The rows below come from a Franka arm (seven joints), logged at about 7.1 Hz.
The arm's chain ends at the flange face. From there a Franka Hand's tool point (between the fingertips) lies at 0.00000 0.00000 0.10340 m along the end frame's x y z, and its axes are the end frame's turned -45 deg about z.
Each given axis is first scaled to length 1.
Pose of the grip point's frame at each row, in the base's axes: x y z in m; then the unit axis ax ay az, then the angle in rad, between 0 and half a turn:
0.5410, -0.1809, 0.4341, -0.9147, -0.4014, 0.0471, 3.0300
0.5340, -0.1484, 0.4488, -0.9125, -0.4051, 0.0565, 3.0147
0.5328, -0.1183, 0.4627, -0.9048, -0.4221, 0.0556, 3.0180
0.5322, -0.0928, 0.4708, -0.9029, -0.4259, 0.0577, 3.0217
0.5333, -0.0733, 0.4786, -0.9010, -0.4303, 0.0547, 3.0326
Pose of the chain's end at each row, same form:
0.5545, -0.1875, 0.5364, -0.9977, -0.0208, 0.0648, 3.0745
0.5499, -0.1556, 0.5507, -0.9968, -0.0250, 0.0764, 3.0676
0.5485, -0.1250, 0.5647, -0.9962, -0.0437, 0.0750, 3.0699
0.5482, -0.0989, 0.5728, -0.9959, -0.0479, 0.0762, 3.0750
0.5483, -0.0786, 0.5808, -0.9961, -0.0527, 0.0713, 3.0827

